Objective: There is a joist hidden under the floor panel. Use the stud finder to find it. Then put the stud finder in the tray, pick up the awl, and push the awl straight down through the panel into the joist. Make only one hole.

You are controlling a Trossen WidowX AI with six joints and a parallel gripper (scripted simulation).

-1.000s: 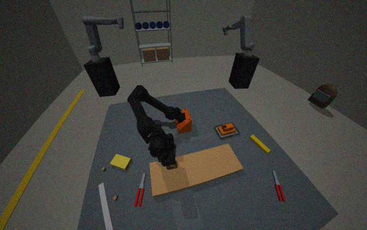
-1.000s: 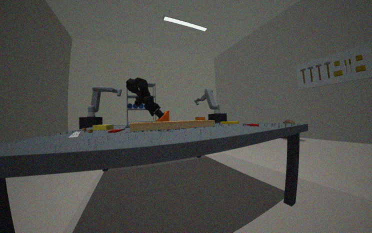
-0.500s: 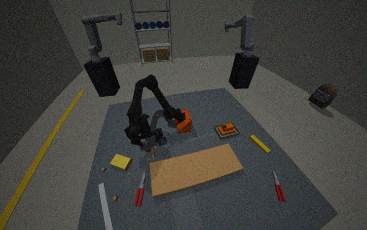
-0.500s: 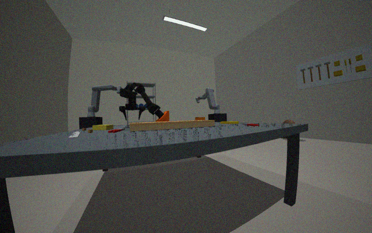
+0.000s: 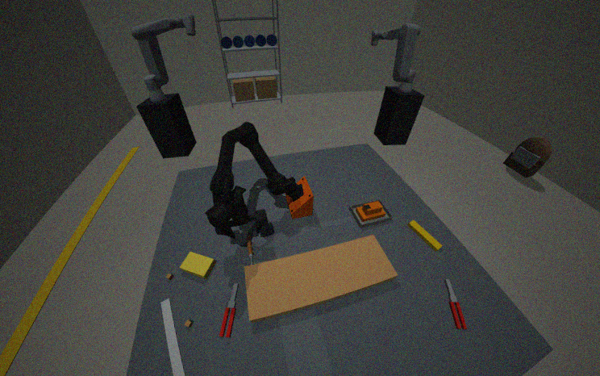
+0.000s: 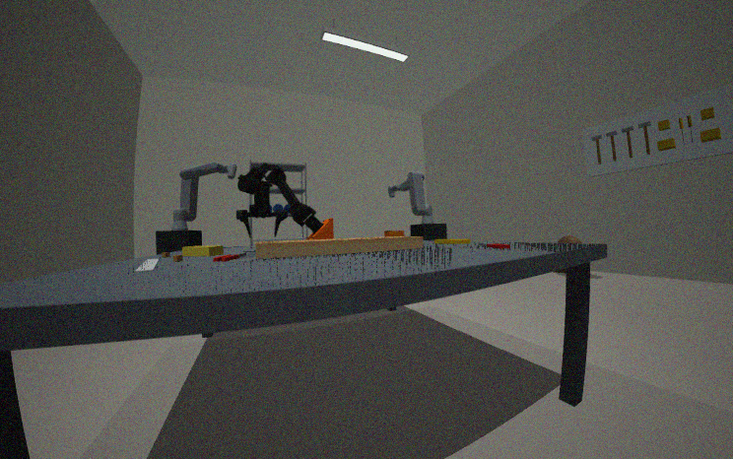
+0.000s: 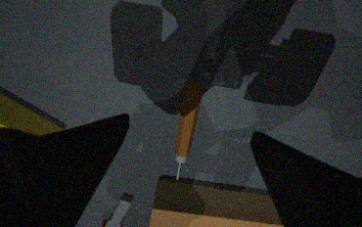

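Right now the awl is 60 mm ahead of my gripper tip, 10 mm to the left of it and 50 mm below it. Also, from my gripper tip: white strip: 350 mm ahead, 220 mm to the right, 50 mm below; then yellow block: 100 mm ahead, 190 mm to the right, 40 mm below; then indicator window: 80 mm behind, 530 mm to the left, 10 mm above.
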